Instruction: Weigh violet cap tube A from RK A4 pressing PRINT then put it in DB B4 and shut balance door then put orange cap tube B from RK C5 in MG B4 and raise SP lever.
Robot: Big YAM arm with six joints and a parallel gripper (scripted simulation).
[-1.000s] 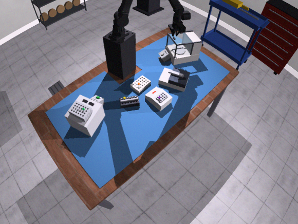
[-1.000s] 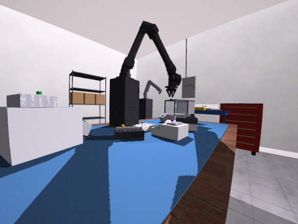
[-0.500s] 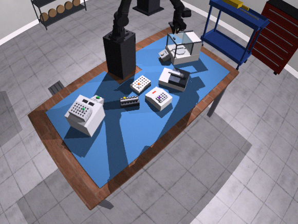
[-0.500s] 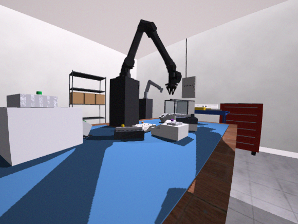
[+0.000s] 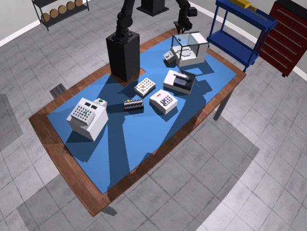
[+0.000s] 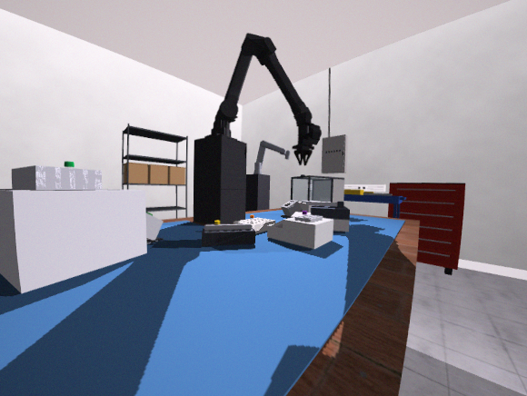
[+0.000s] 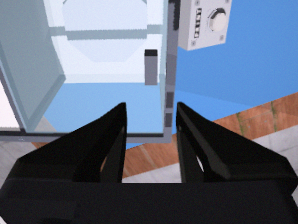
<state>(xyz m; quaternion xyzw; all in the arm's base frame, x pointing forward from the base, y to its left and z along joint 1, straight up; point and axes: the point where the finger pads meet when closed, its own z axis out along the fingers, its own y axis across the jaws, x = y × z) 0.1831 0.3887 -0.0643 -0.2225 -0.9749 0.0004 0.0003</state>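
Now: the tube rack RK 40 mm ahead of my hand, 400 mm to the right of it and 260 mm below it. Also, from my hand: print key: 40 mm behind, 80 mm to the right, 210 mm below; then SP lever: 190 mm ahead, 190 mm to the right, 190 mm below; then dry block: 220 mm ahead, 410 mm to the right, 250 mm below.
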